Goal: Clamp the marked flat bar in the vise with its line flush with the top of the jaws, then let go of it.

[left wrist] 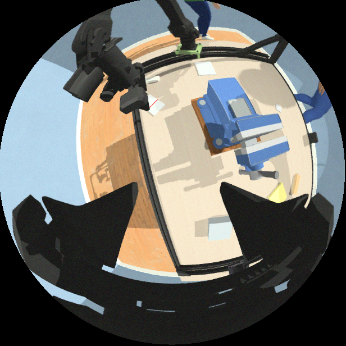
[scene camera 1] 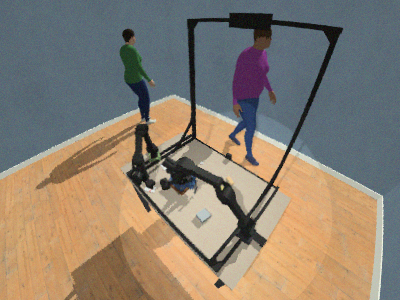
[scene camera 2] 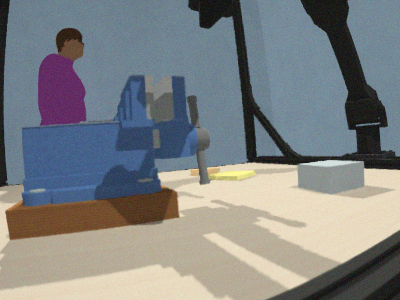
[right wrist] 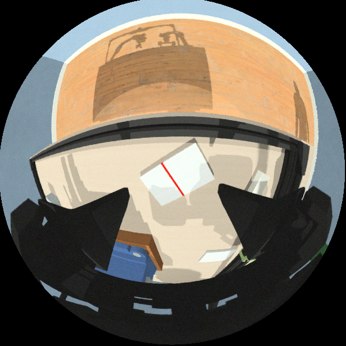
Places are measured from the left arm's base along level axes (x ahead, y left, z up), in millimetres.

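Pixels of known places: left gripper, fingertip midpoint: [scene camera 1: 173, 186]; left arm's base, link origin: [scene camera 1: 246, 232] [scene camera 2: 369, 153]; right arm's base, link origin: [scene camera 1: 154, 155].
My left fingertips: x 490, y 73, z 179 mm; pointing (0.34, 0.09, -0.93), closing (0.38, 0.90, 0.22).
Observation:
For each thing: its top centre in the pictures, then the offset to it from my left fingertips. "spot": a spot on its surface instead.
- brown wooden block, top centre: [scene camera 2: 93, 190] dx +92, dy -155, dz -180 mm
- grey box, top centre: [scene camera 2: 329, 162] [scene camera 1: 203, 214] dx -206, dy -24, dz -172 mm
- yellow pad, top centre: [scene camera 2: 231, 172] dx -209, dy -270, dz -197 mm
- vise handle, surface spot: [scene camera 2: 202, 165] spot: dx -53, dy -129, dz -161 mm
The flat bar [left wrist: 156, 106] [right wrist: 193, 164], white with a red line across it, lies flat on the table near its edge. The blue vise [scene camera 2: 70, 155] [left wrist: 223, 92] [right wrist: 127, 261] stands on a brown wooden block [scene camera 2: 95, 216]. Its jaws stand apart, with an empty gap between their pale faces. My right gripper [right wrist: 174, 190] is open and empty above the bar, its fingertips to either side of the bar in the right wrist view. My left gripper [left wrist: 179, 186] is open and empty, up above the table and off to one side of the vise.
A grey box [scene camera 1: 203, 215] [scene camera 2: 315, 178] [left wrist: 220, 230] sits on the table. A yellow pad [scene camera 2: 235, 175] [left wrist: 277, 194] and a tan piece [left wrist: 296, 183] lie beyond the vise handle [scene camera 2: 202, 165]. A white sheet [left wrist: 205, 68] [right wrist: 216, 256] and a small white block [right wrist: 259, 182] lie near the right arm's base.

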